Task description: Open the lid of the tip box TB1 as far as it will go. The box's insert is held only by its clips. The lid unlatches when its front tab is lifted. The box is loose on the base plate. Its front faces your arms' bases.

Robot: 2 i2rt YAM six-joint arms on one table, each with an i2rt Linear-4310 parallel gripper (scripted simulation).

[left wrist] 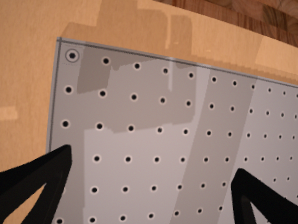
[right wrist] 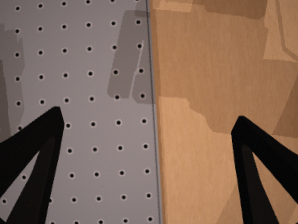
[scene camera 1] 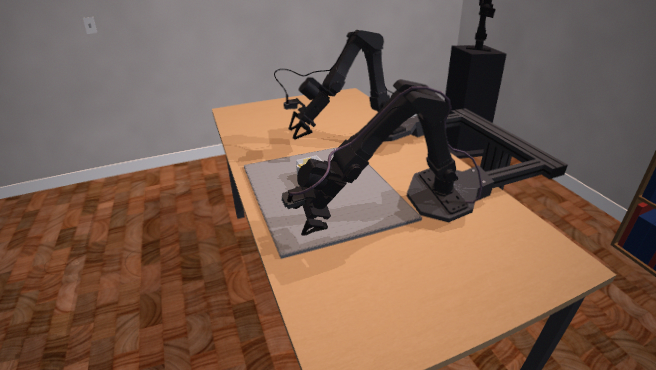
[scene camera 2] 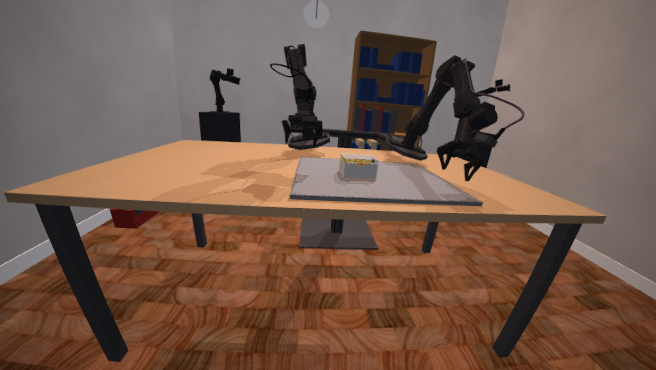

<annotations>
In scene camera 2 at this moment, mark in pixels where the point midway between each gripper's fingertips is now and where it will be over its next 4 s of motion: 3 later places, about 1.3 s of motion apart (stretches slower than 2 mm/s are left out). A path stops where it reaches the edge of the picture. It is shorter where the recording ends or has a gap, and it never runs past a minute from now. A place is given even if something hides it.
The left gripper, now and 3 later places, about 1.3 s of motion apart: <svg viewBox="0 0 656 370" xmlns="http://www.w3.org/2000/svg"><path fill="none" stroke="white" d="M455 175L389 167L370 167L367 166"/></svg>
The right gripper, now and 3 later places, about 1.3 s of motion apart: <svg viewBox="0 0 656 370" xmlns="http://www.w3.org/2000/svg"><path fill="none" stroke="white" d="M299 144L355 146L362 147L353 158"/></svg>
</annotations>
